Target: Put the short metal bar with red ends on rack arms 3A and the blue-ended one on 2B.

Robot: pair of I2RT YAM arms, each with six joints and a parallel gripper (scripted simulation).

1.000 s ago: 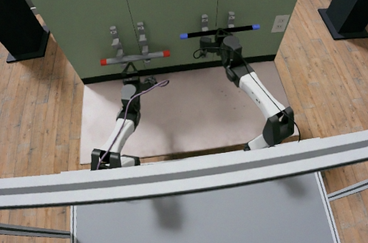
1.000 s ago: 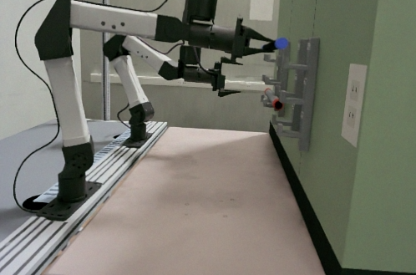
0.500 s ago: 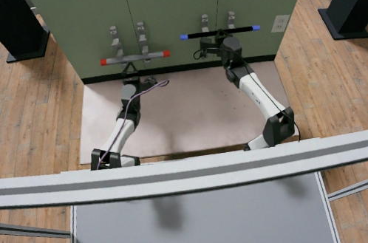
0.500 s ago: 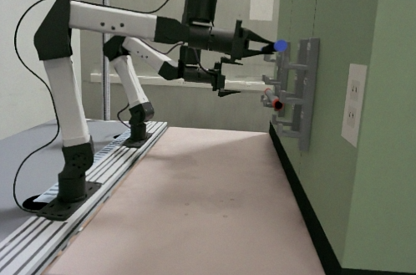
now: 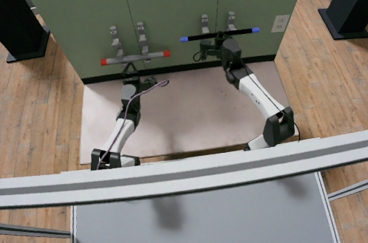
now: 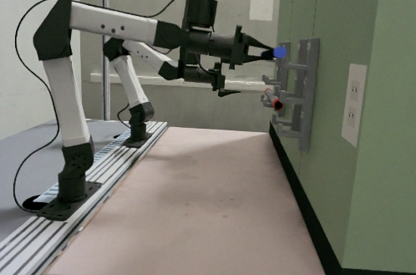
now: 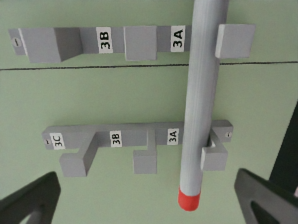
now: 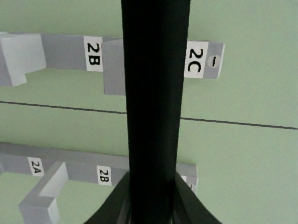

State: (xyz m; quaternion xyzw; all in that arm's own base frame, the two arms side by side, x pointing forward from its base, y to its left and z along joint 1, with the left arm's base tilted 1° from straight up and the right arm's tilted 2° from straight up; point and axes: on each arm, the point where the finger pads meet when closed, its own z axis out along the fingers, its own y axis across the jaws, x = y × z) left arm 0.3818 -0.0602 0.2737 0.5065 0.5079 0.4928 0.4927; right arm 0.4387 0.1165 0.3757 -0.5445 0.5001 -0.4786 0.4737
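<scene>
The red-ended grey bar lies 12 cm ahead of my left hand and 6 cm below it. From my left hand the other things lie so: green wall (27 cm ahead, 21 cm to the right, 18 cm above); then outlet plate (72 cm to the right, 17 cm ahead, 3 cm above); then blue-ended black bar (39 cm to the right, 9 cm above, 7 cm ahead).
</scene>
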